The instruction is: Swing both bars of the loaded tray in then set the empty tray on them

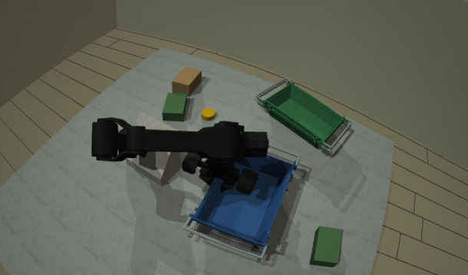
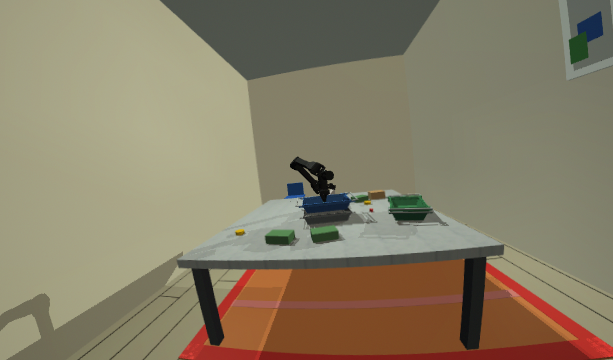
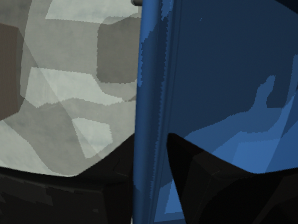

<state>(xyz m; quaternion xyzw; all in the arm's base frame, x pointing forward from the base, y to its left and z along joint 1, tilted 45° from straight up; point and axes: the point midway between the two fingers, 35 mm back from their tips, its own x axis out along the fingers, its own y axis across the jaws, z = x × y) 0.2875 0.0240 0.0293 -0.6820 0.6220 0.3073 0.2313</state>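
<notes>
My gripper tip is 80 mm short of the blue tray, 30 mm below it and 10 mm to the right of it. Also, from my gripper tip: tan block 420 mm to the left, 400 mm behind, 50 mm below; then red bit 70 mm to the right, 70 mm below, 60 mm ahead; then red block 300 mm to the left, 70 mm below, 10 mm behind.
</notes>
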